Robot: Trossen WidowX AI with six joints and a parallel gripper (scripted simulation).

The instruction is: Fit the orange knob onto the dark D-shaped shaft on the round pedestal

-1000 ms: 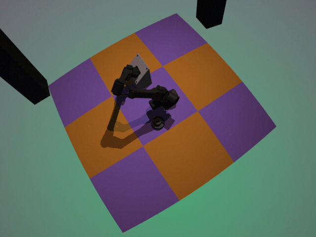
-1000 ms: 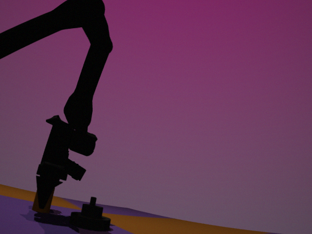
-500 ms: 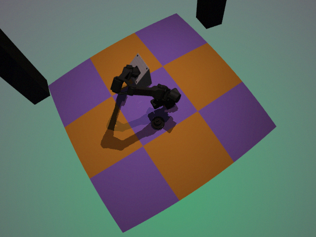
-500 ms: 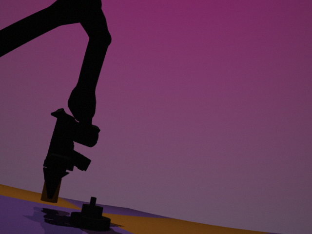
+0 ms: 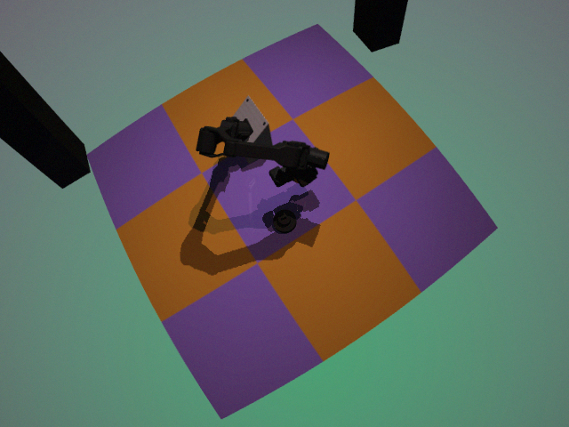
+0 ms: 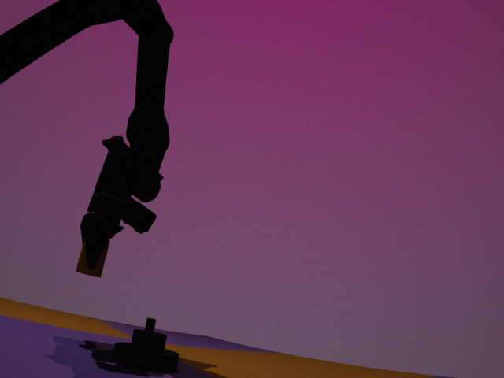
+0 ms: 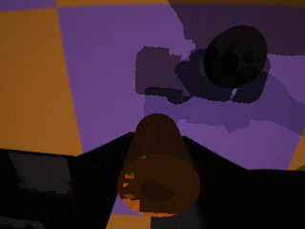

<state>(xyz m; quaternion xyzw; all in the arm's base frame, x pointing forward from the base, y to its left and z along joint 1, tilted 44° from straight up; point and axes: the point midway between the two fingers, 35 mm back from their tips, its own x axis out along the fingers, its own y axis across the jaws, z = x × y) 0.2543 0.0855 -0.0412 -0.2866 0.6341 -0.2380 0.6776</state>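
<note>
The round black pedestal is 110 mm to the right of my gripper tip, 90 mm ahead of it and 80 mm below it. Also, from my gripper tip: orange knob (20 mm above).
</note>
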